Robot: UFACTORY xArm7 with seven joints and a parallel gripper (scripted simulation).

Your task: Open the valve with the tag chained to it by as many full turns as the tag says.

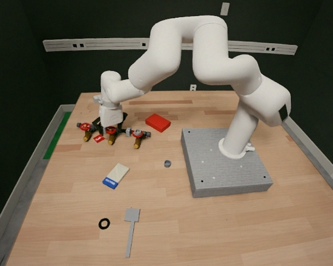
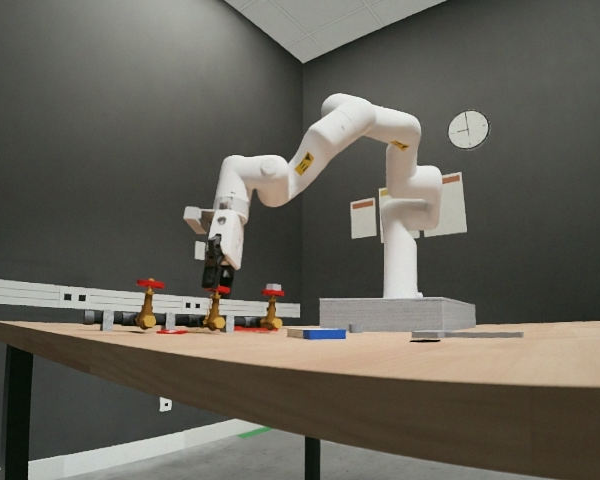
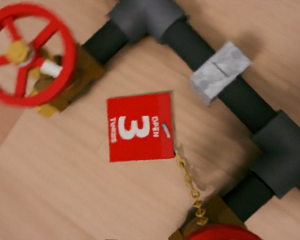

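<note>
My hand is 8 cm short of the red tag, 2 cm to the left of it and 8 cm above it. The rest, counted from my hand: blue box: 8 cm behind, 20 cm to the left, 8 cm below; then red block: 21 cm behind, 17 cm to the right, 7 cm below; then grey cap: 13 cm behind, 1 cm to the left, 1 cm above.
</note>
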